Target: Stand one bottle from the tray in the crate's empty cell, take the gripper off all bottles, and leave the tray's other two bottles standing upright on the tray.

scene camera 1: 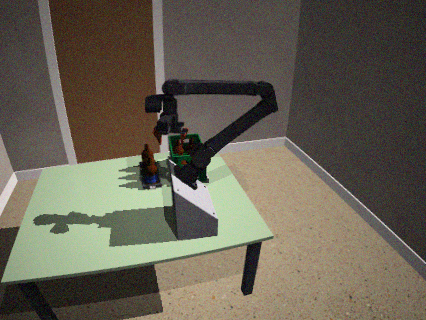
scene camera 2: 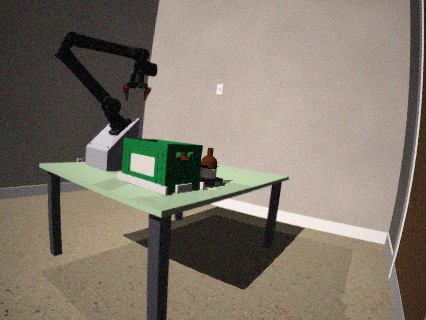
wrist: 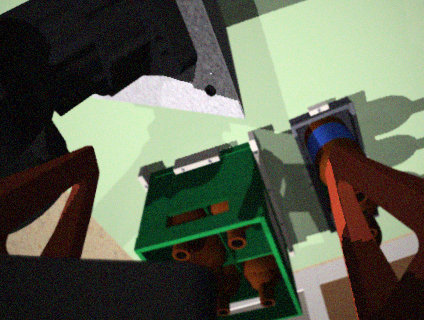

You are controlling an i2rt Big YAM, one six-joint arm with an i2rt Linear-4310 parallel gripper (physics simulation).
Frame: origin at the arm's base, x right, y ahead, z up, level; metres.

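Seen in the pictures: gripper, between the fingertips: (scene camera 1: 171, 145) (scene camera 2: 135, 101) (wrist: 212, 159); arm's base, origin of its link: (scene camera 1: 184, 178) (scene camera 2: 120, 127) (wrist: 126, 13).
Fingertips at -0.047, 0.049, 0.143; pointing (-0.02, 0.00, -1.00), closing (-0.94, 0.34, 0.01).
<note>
Offsets run from my fingertips to a thing's middle, as dx, dy, dz. Level surfaces: height alone.
My gripper (scene camera 1: 171, 137) (scene camera 2: 136, 98) (wrist: 212, 159) is open and empty, high above the table, fingers pointing down. The green crate @[+0.103, +0.366, -0.270] (scene camera 1: 172, 149) (scene camera 2: 176, 162) (wrist: 227, 187) stands below it. Several brown bottles stand inside; their necks show in the wrist view, such as one bottle @[+0.060, +0.455, -0.272] (wrist: 261, 275). My gripper's body covers part of the crate there, and I cannot tell which cell is empty. The dark tray @[-0.123, +0.342, -0.345] (scene camera 1: 151, 187) (scene camera 2: 217, 183) (wrist: 301, 122) stands beside the crate. Brown bottles stand upright on it in an overlapping row; the nearest bottle @[-0.112, +0.258, -0.275] (scene camera 1: 151, 169) (wrist: 327, 136) has a blue label. A finger partly hides them.
The arm's grey-white base (scene camera 1: 195, 215) (scene camera 2: 104, 148) (wrist: 170, 92) stands on the green table @[dz -0.358] (scene camera 1: 80, 200) (scene camera 2: 255, 177) close to the crate. White and grey blocks (scene camera 2: 142, 182) (wrist: 197, 162) line the crate's foot. Three bottle shadows fall beside the tray in scene camera 1.
</note>
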